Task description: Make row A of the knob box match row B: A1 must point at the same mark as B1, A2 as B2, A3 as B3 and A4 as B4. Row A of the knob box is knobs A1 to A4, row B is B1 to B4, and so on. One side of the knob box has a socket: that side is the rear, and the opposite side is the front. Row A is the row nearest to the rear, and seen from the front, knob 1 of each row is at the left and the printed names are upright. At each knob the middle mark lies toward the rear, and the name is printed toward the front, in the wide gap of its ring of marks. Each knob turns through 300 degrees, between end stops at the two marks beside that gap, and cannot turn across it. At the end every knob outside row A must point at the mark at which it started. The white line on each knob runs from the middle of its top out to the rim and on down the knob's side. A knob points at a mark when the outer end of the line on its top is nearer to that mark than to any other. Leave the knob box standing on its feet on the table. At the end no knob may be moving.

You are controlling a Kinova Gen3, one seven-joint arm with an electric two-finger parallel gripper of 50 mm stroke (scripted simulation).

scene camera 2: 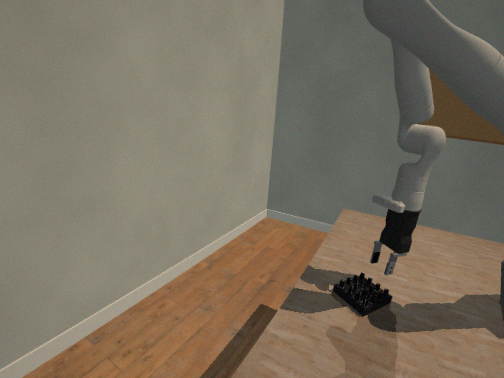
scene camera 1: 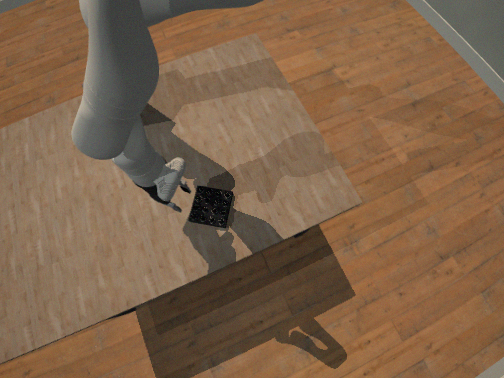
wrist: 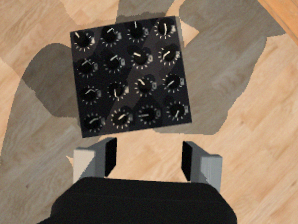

Labels:
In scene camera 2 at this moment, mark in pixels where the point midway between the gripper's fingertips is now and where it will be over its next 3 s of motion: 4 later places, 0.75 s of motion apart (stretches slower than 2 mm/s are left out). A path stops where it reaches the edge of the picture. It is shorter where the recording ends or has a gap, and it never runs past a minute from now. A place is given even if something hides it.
My gripper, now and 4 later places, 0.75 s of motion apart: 380, 268; 370, 264; 365, 262; 371, 267; 382, 276

